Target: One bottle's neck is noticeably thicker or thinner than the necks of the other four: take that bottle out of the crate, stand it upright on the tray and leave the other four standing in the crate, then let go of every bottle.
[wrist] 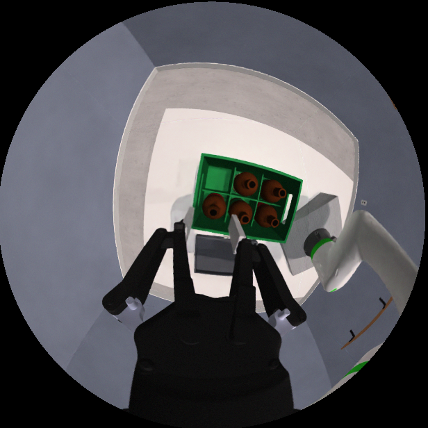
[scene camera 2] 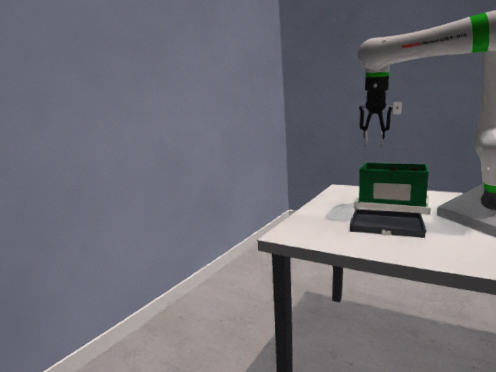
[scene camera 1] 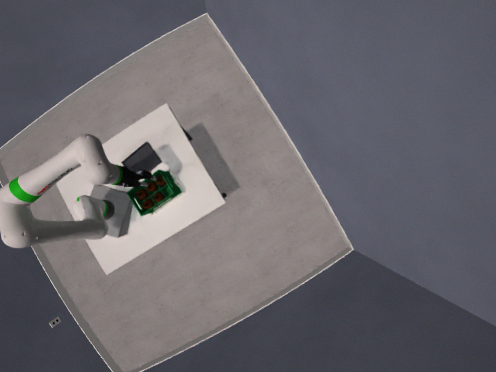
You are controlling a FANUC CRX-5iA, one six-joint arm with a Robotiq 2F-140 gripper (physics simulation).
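Places are measured from the arm's base along level axes (x back, y right, z up), in millimetres.
Pixels of known places: gripper, fingertip midpoint: [scene camera 2: 373, 145] [scene camera 1: 151, 181]; arm's base, link origin: [scene camera 1: 105, 210].
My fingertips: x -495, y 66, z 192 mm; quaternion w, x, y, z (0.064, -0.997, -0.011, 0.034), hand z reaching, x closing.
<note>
Ahead of a thing's pixels: the offset from my fingertips to its top centre. "spot": to the spot under its first point. Level surfaces: height alone.
A green crate @[dx +86, dy +31, dz -95 mm] [scene camera 1: 172, 190] [scene camera 2: 367, 192] [wrist: 270, 237] stands on the table with five brown bottles upright in its compartments. In the wrist view they are a back middle bottle [wrist: 243, 183], a back right bottle [wrist: 272, 191], a front left bottle [wrist: 214, 204], a front middle bottle [wrist: 239, 207] and a front right bottle [wrist: 265, 215]. The back left compartment is empty. I cannot tell whose neck differs. The dark tray @[spot: dx +74, dy -269, dz -265 mm] [scene camera 1: 142, 157] [scene camera 2: 387, 222] [wrist: 215, 255] is empty beside the crate. My gripper [scene camera 2: 374, 143] [wrist: 211, 218] is partly open and empty, pointing down, well above the crate.
A white table @[dz -270 mm] [scene camera 1: 170, 120] [scene camera 2: 300, 235] [wrist: 175, 130] bears the crate and tray. The arm's grey base plate [scene camera 1: 121, 220] [scene camera 2: 460, 212] [wrist: 325, 205] lies close to the crate's end. A pale strip @[spot: dx +97, dy -72, dz -247 mm] [scene camera 2: 392, 206] shows between the crate and the tray in scene camera 2.
</note>
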